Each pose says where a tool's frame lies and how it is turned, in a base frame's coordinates. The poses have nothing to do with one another.
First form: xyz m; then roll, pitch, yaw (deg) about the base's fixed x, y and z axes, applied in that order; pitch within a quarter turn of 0, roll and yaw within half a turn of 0.
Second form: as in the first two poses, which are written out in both.
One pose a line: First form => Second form
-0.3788, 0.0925, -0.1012, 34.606, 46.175, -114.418 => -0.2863, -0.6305, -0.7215, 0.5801, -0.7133, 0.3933, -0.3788, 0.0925, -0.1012
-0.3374, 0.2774, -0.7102, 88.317, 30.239, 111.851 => -0.3216, 0.8019, -0.5036, -0.2146, 0.4563, 0.8636, -0.3374, 0.2774, -0.7102
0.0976, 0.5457, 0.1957, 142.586, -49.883, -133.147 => -0.4407, -0.4701, 0.7647, -0.2618, 0.8822, 0.3915, 0.0976, 0.5457, 0.1957
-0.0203, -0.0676, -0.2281, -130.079, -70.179, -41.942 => 0.2522, -0.2266, 0.9408, 0.1051, -0.9600, -0.2595, -0.0203, -0.0676, -0.2281
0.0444, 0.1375, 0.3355, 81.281, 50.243, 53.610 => 0.3794, 0.5148, -0.7688, 0.3288, 0.7016, 0.6321, 0.0444, 0.1375, 0.3355
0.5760, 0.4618, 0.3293, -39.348, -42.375, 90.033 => -0.0004, 0.7387, 0.6740, -0.7736, 0.4269, -0.4684, 0.5760, 0.4618, 0.3293
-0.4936, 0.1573, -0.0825, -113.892, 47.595, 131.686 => -0.4485, 0.5036, -0.7384, 0.7515, -0.2348, -0.6166, -0.4936, 0.1573, -0.0825
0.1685, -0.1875, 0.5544, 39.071, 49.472, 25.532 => 0.5864, 0.2801, -0.7601, 0.0977, 0.9070, 0.4096, 0.1685, -0.1875, 0.5544
